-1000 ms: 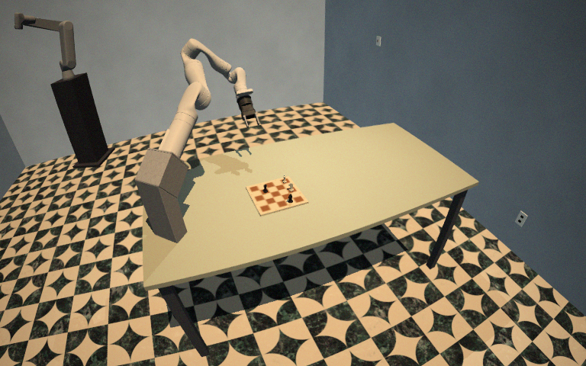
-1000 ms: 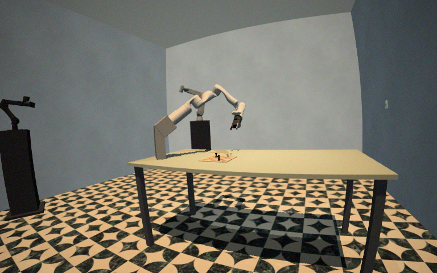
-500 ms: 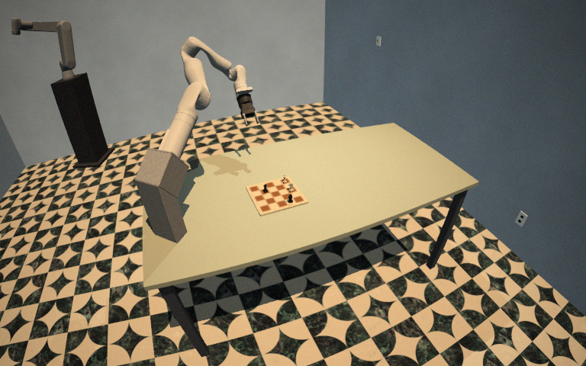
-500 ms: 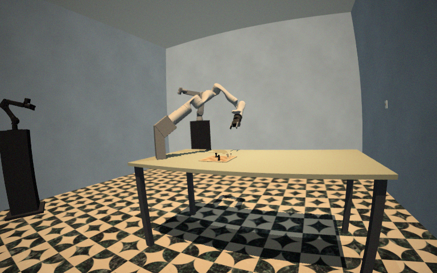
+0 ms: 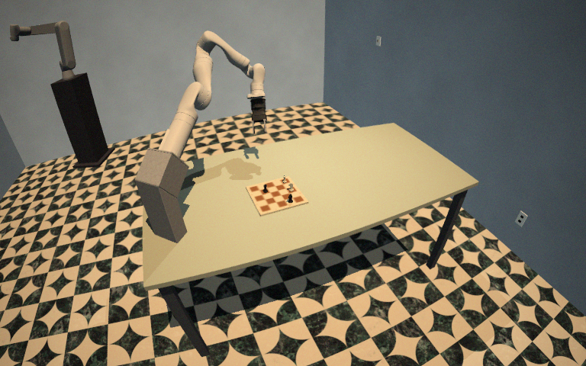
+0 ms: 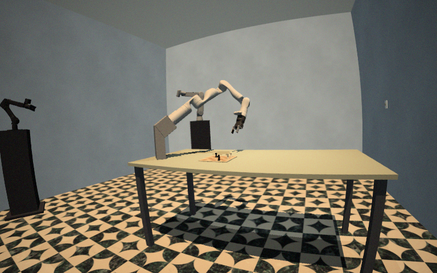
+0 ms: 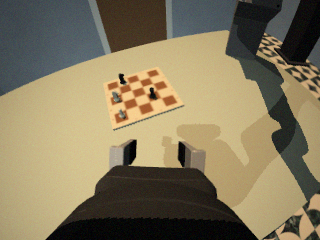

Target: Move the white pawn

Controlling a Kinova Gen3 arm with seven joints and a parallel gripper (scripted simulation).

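Now: the white pawn 120 mm ahead of my hand, 200 mm to the right of it and 170 mm below it. Also, from my hand: pale grey piece 150 mm ahead, 260 mm to the right, 170 mm below; then chessboard 80 mm ahead, 290 mm to the right, 190 mm below.
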